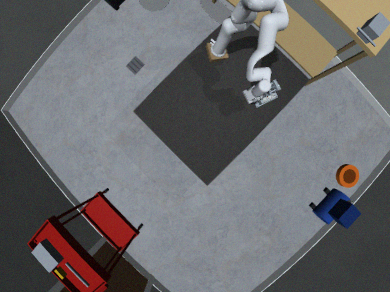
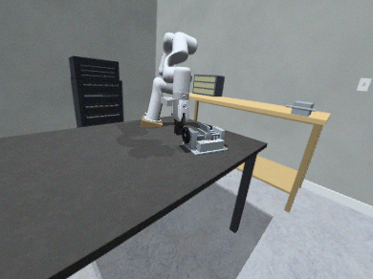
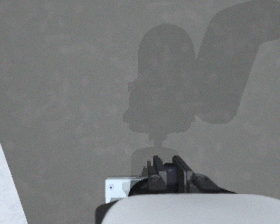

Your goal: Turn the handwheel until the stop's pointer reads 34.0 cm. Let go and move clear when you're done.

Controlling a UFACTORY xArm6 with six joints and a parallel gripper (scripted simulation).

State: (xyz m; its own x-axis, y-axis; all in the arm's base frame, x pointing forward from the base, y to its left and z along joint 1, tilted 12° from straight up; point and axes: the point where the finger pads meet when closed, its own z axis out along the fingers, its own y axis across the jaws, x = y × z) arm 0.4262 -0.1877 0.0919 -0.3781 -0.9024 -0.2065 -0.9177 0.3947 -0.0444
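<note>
My hand is 70 mm short of the sliding stop, 130 mm to the right of it and 10 mm above it. Also, from my hand: upright knob: 10 mm to the left; handwheel: 10 mm ahead, 20 mm to the left, 10 mm below.
</note>
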